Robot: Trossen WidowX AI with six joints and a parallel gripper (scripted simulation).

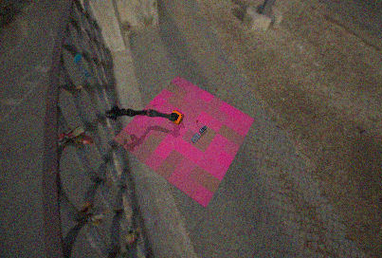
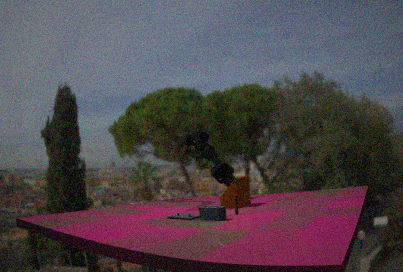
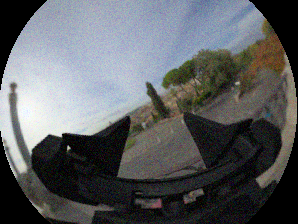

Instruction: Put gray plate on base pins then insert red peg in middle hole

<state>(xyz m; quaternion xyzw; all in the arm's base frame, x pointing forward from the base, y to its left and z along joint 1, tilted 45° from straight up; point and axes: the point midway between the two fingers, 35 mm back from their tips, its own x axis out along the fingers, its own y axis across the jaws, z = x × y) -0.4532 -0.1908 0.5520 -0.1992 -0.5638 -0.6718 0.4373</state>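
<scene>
Now: the gray plate 820 mm ahead of my gripper tip, 650 mm to the left of it and 330 mm below it. From my gripper tip the other things lie so: red peg 700 mm ahead, 690 mm to the left, 330 mm below.
</scene>
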